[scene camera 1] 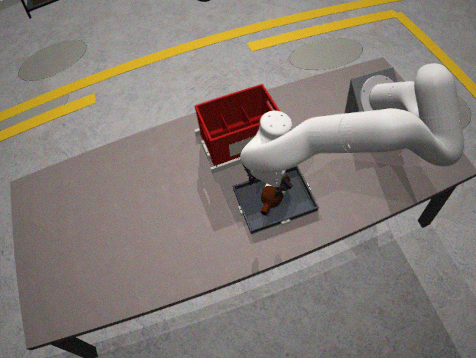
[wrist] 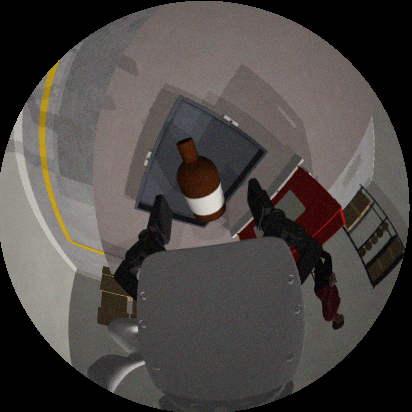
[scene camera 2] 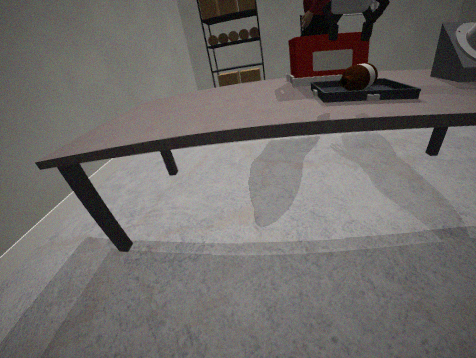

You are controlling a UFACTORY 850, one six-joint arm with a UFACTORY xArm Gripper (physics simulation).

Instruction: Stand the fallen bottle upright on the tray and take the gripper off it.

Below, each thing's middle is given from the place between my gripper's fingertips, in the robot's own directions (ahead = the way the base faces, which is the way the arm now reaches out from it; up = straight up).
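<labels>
Pale rail (wrist: 291, 166): 6 cm behind my hand, 22 cm to the right of my hand, 13 cm below my hand. Brown bottle (scene camera 2: 358, 77): my hand is 5 cm past the bottle, 3 cm to the left of the bottle and 10 cm above the bottle.
</labels>
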